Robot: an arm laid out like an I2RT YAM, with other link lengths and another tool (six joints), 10 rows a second.
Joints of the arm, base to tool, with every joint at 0 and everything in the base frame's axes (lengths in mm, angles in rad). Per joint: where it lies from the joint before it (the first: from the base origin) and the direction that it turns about. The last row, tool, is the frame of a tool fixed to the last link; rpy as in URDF.
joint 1: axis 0 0 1 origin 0.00 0.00 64.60
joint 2: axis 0 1 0 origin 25.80 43.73 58.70
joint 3: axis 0 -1 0 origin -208.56 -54.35 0.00
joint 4: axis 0 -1 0 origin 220.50 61.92 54.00
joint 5: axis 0 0 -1 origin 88.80 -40.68 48.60
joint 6: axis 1 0 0 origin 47.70 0.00 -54.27
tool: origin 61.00 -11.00 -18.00 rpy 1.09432 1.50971 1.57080
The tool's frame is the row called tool.
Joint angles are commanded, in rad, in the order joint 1, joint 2, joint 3, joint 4, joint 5, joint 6. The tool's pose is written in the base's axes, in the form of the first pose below.
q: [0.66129, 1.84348, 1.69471, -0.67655, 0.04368, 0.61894]
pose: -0.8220, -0.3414, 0.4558, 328.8; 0.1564, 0.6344, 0.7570, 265.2; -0.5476, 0.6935, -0.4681, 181.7; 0, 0, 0, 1
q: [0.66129, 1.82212, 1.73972, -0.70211, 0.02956, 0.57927]
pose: -0.8040, -0.3940, 0.4453, 328.7; 0.1311, 0.6131, 0.7791, 266.0; -0.5800, 0.6848, -0.4412, 202.5; 0, 0, 0, 1
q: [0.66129, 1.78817, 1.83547, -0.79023, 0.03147, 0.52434]
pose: -0.7740, -0.4543, 0.4410, 324.0; 0.0975, 0.6028, 0.7919, 260.6; -0.6256, 0.6560, -0.4223, 238.1; 0, 0, 0, 1
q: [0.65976, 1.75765, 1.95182, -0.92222, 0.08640, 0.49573]
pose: -0.7422, -0.4691, 0.4787, 315.8; 0.0906, 0.6374, 0.7652, 245.1; -0.6641, 0.6113, -0.4305, 272.7; 0, 0, 0, 1
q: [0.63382, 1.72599, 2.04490, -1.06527, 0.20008, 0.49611]
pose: -0.7091, -0.4119, 0.5723, 309.8; 0.1220, 0.7277, 0.6749, 212.7; -0.6945, 0.5484, -0.4658, 297.7; 0, 0, 0, 1
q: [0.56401, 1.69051, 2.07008, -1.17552, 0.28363, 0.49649]
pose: -0.6964, -0.3072, 0.6485, 308.1; 0.1606, 0.8141, 0.5581, 170.2; -0.6994, 0.4928, -0.5176, 305.7; 0, 0, 0, 1
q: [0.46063, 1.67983, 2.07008, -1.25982, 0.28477, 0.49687]
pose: -0.7205, -0.1889, 0.6672, 310.2; 0.2097, 0.8578, 0.4693, 130.5; -0.6610, 0.4780, -0.5785, 299.9; 0, 0, 0, 1
